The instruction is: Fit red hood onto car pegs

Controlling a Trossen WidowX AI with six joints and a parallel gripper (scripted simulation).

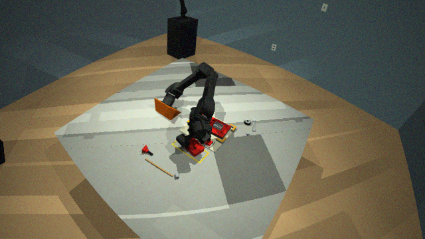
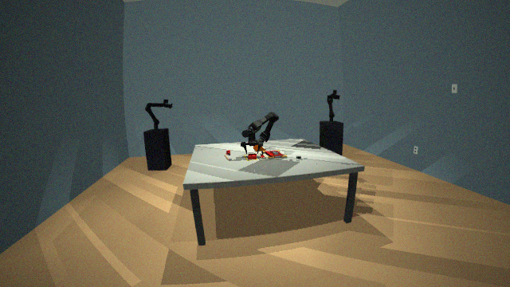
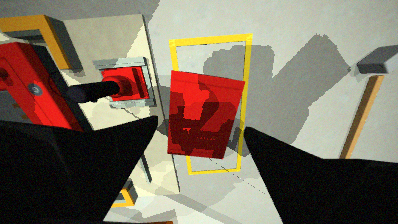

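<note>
The red hood is 20 mm below my gripper tip. Also, from my gripper tip: grey engine block (200 mm to the left, 10 mm below); then wooden-handled hammer (30 mm behind, 220 mm to the right, 30 mm below); then wrench (130 mm ahead, 400 mm to the left, 30 mm below).
</note>
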